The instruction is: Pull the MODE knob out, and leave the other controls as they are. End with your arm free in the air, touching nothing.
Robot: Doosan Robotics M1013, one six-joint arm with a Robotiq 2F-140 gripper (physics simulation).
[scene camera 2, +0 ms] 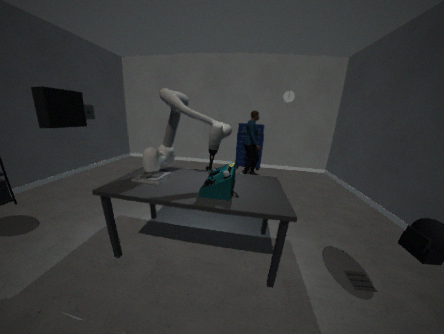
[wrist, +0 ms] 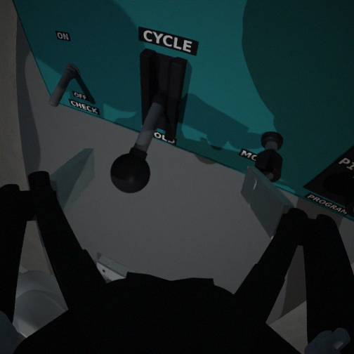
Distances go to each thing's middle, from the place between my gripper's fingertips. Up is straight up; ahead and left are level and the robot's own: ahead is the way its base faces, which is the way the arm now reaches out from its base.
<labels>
Now: hand 4 cm to the right of the cycle lever (wrist: pixel 130 172), 2 cm above it and 1 cm short of it. The rest, counted from my hand: mode knob (wrist: pixel 269 162) (9 cm to the right, 4 cm below, 2 cm ahead).
</labels>
